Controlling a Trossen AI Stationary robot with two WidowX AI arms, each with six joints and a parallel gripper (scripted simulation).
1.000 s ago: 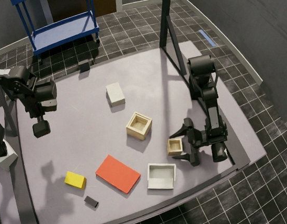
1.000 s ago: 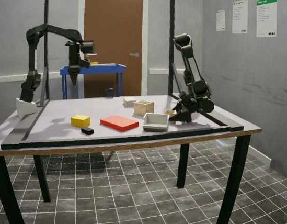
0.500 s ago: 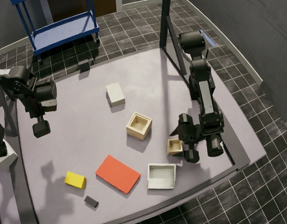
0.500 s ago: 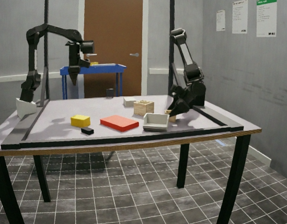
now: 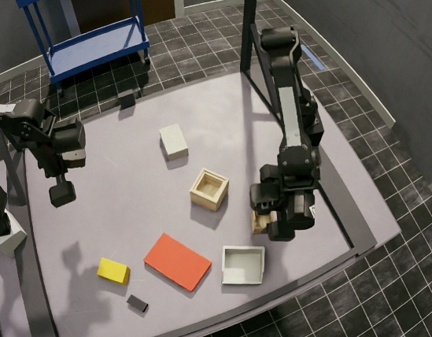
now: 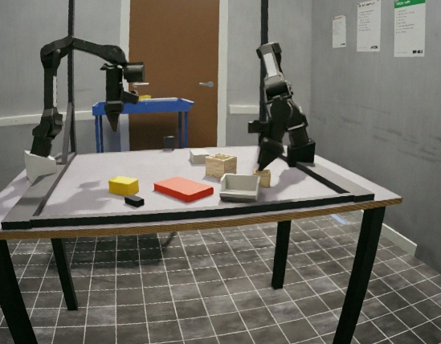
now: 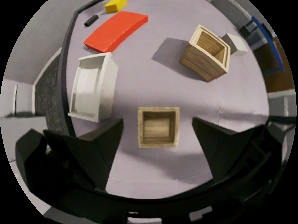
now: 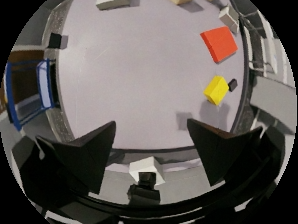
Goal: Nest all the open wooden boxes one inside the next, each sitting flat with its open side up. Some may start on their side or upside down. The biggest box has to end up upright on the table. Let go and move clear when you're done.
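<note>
The small wooden box lies 70 mm below my left hand. From my left hand the other things lie so: pale grey tray (100 mm to the right, 90 mm ahead, 60 mm below); white block (320 mm behind, 130 mm to the right, 70 mm below); flat red block (240 mm to the right, 80 mm below, 20 mm ahead).
</note>
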